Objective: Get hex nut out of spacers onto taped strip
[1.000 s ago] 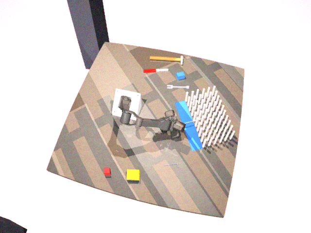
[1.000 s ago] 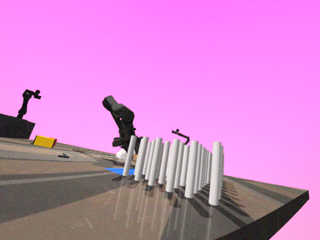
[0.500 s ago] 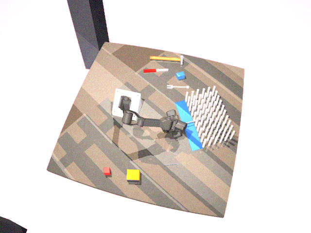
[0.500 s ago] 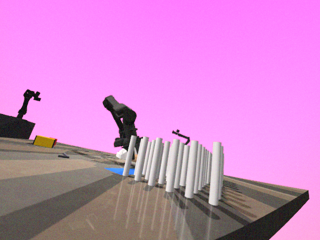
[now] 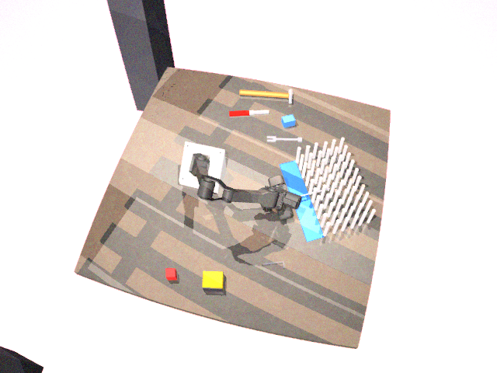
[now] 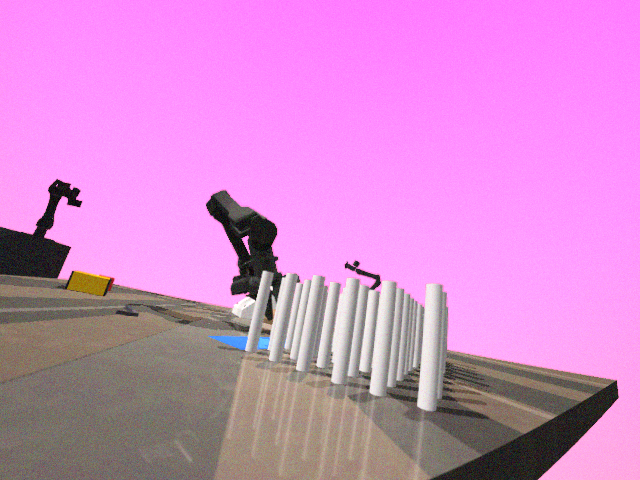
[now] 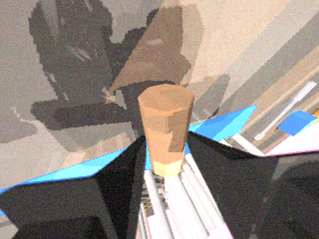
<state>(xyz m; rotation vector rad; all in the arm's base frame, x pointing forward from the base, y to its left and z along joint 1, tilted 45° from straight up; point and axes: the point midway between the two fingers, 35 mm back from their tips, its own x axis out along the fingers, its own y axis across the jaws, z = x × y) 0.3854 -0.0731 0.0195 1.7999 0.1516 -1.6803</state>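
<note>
The blue taped strip lies 7 cm ahead of my gripper tip, 4 cm to the left of it and 4 cm below it. Round my gripper tip: bent key: 5 cm ahead, 29 cm to the right, 3 cm below; white forked tool: 8 cm behind, 34 cm to the left, 3 cm below; short wooden-handled tool: 9 cm ahead, 5 cm to the left.
</note>
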